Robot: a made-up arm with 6 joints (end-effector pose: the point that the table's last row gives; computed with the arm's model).
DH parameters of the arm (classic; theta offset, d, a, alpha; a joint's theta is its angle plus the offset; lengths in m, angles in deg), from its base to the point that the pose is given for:
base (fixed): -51.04 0 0.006 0
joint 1: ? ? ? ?
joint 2: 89.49 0 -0.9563 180
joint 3: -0.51 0.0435 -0.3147 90
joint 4: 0 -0.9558 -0.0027 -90
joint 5: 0 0.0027 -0.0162 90
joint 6: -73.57 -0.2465 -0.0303 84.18
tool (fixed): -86.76 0.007 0 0
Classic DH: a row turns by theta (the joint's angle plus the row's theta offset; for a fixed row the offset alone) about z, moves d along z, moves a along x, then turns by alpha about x.
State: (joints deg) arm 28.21 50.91 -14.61 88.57 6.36 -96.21
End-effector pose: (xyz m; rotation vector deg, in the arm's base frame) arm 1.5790 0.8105 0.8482 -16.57 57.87 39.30
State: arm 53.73 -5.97 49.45 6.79 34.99 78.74
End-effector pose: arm 0.2324 0.2813 3.3568 -42.48 -92.28 -32.76
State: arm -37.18 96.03 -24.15 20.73 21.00 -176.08
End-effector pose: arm 0.7524 -0.5598 -0.1179 -113.43 -12.64 133.67
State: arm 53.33 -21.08 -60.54 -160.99 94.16 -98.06
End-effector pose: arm 0.4921 0.4648 1.5382 97.64 -70.62 -108.36
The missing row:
joint 1: 51.04 1.1953 0.2384 -90
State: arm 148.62 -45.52 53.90 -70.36 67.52 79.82
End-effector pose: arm 1.0122 -0.2990 2.7871 97.29 7.84 40.07
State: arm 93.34 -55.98 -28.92 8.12 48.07 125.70
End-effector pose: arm -0.0177 0.1795 2.6808 -56.30 -99.04 -30.16
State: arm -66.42 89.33 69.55 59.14 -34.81 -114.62
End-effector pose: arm 0.7868 -2.2356 1.0542 40.08 -0.39 -103.35
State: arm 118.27 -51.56 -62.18 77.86 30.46 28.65
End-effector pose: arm -0.4169 0.5394 1.9335 -43.14 -142.82 87.74
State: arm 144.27 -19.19 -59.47 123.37 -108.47 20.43
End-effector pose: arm -0.6039 0.7207 1.8601 -126.11 -78.91 -24.32
